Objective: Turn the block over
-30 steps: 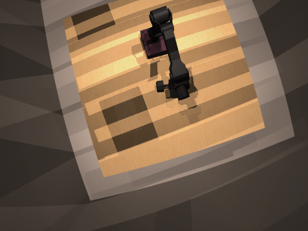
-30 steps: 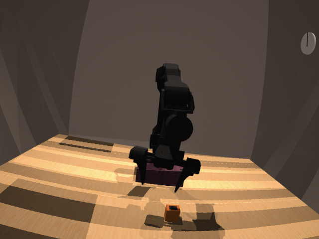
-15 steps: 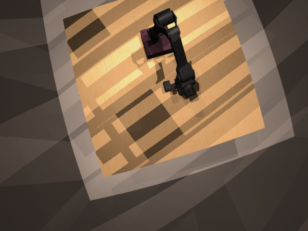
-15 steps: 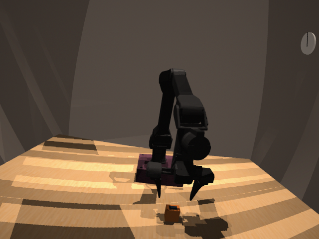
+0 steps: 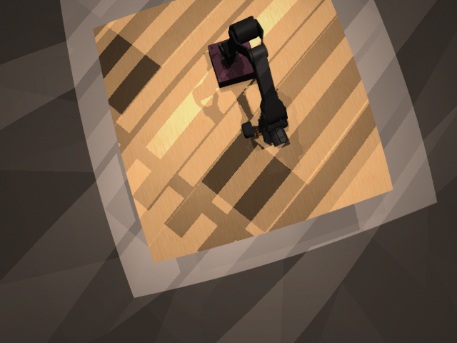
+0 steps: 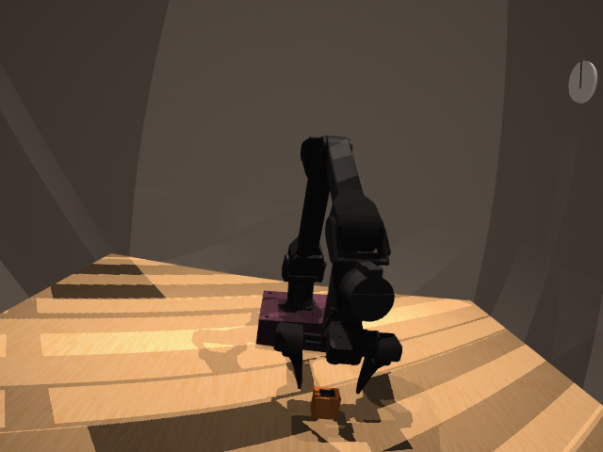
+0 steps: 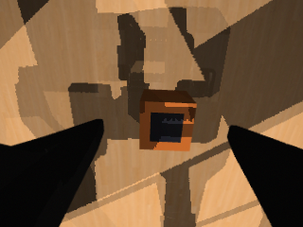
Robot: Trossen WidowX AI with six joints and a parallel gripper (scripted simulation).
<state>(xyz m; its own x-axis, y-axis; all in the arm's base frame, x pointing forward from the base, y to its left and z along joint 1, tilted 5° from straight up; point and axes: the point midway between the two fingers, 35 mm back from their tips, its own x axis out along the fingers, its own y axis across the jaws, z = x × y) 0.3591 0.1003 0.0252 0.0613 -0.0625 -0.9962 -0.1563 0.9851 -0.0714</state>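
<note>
Now: the block 2 cm below my gripper tip.
</note>
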